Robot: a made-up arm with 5 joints.
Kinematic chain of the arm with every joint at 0, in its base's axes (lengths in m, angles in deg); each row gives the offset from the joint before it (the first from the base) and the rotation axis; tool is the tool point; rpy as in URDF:
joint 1: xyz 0 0 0.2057 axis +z
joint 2: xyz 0 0 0 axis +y
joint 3: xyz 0.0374 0 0.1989 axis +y
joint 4: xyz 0.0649 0 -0.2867 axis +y
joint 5: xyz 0.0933 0 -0.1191 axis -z
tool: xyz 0 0 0 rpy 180 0 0
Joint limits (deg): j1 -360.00..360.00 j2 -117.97..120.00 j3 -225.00..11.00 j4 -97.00..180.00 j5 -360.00..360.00
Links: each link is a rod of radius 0.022 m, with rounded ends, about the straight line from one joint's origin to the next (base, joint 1, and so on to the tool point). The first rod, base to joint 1, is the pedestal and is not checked.
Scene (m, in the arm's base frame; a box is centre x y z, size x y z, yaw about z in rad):
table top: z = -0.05
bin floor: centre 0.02 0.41 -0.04 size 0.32 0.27 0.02 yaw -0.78
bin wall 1: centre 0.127 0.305 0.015 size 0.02 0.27 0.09 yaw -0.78
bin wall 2: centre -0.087 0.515 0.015 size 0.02 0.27 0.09 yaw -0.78
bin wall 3: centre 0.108 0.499 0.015 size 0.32 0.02 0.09 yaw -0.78
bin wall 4: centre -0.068 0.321 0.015 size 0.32 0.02 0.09 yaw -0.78
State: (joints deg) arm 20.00 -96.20 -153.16 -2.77 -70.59
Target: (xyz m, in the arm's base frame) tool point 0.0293 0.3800 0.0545
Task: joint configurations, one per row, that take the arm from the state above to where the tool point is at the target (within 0.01 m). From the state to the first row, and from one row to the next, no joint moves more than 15 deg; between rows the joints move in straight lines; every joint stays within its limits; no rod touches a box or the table.
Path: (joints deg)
1: 5.70 -92.04 -159.79 -12.29 -70.59
2: -8.60 -87.89 -166.42 -21.80 -70.59
3: -22.90 -83.73 -173.05 -31.32 -70.59
4: -37.20 -79.58 -179.68 -40.84 -70.59
5: -51.51 -75.42 -186.31 -50.35 -70.59
6: -65.81 -71.27 -192.94 -59.87 -70.59
7: -80.11 -67.11 -199.57 -69.39 -70.59
8: -94.41 -62.96 -206.20 -78.90 -70.59
9: -94.41 -73.47 -205.80 -70.81 -70.59

